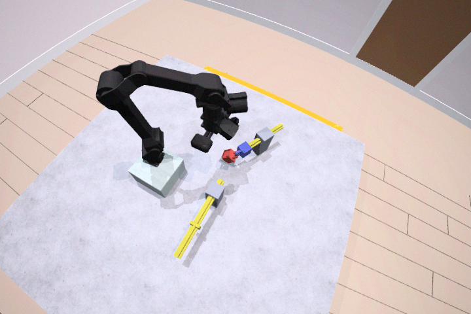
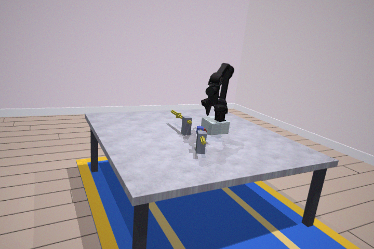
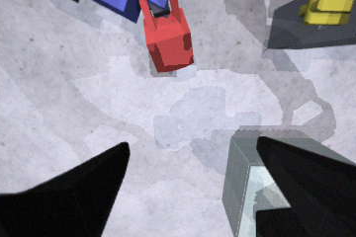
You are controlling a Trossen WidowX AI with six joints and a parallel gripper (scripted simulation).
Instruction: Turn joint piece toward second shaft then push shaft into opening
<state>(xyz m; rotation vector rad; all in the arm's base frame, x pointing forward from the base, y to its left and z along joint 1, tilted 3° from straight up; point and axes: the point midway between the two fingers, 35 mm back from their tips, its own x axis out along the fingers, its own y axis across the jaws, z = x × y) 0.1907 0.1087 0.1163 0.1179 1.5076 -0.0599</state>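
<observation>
The red joint piece is 8 cm ahead of my gripper tip, 1 cm to the left of it and 8 cm below it.
</observation>
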